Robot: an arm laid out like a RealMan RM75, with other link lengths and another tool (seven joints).
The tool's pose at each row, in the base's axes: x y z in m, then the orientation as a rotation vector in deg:
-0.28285, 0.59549, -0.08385, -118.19, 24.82, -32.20
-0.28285, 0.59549, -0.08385, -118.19, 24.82, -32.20
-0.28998, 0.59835, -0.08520, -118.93, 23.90, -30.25
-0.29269, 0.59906, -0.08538, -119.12, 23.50, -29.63
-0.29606, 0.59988, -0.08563, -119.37, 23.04, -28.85
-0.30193, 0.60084, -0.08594, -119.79, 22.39, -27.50
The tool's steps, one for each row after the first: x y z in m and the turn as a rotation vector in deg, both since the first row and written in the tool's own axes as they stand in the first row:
0.00000, 0.00000, 0.00000, 0.00, 0.00, 0.00
-0.00769, 0.00029, -0.00127, -0.41, -1.81, -0.01
-0.01035, 0.00031, -0.00218, -0.47, -2.42, -0.07
-0.01363, 0.00039, -0.00333, -0.57, -3.18, -0.12
-0.01907, 0.00066, -0.00572, -0.79, -4.42, -0.11

